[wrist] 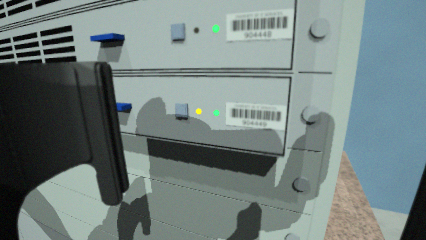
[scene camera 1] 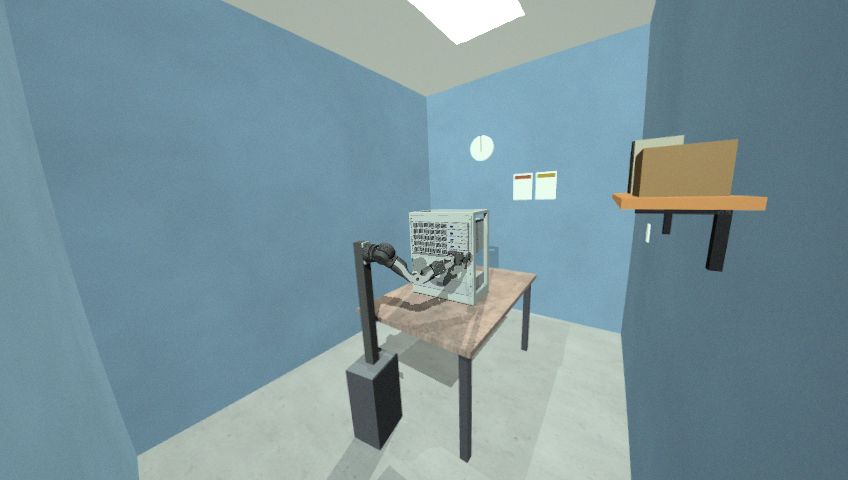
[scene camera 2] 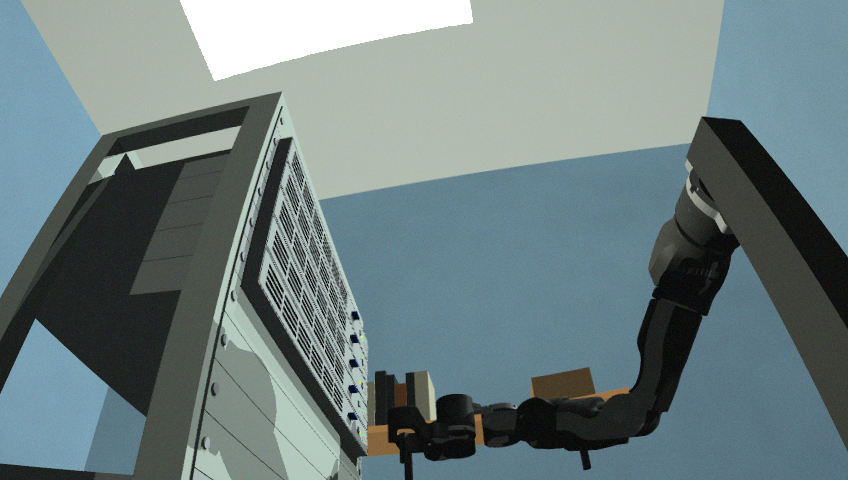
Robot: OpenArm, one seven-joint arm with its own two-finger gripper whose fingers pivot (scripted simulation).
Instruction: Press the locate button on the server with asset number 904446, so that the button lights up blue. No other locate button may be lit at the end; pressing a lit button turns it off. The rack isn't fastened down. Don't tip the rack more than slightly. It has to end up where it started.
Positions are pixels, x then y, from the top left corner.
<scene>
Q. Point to an arm post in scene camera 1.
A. At 363, 272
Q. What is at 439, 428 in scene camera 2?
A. My gripper.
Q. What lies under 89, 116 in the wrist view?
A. My gripper.
</scene>
